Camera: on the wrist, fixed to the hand. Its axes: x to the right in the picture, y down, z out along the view.
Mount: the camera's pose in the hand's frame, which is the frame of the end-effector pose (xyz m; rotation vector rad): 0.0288 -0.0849 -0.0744 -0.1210 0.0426 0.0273
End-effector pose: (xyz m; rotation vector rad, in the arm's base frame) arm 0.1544 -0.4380 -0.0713 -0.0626 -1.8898 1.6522
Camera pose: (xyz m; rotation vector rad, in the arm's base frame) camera 0.1965 -0.3787 0.0197 -0.1725 -1.9629 1.5407
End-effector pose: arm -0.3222 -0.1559 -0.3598 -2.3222 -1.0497 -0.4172
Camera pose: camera -0.3721 -0.1374 -0.2562 -2.4198 -0.9963 -0.5305
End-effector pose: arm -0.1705 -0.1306 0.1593 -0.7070 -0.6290 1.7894
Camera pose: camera -0.0700 -0.0718 0.1637 -0.8371 -0.7064 1.7677
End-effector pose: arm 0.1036 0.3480 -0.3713 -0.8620 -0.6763 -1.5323
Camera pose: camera 0.0079 0.2829 -0.3844 -0.9228 -0.5432 -1.5751
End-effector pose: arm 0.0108 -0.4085 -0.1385 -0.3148 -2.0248 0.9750
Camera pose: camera 0.0620 -0.4107 -0.0339 -0.4258 -2.0494 0.8569
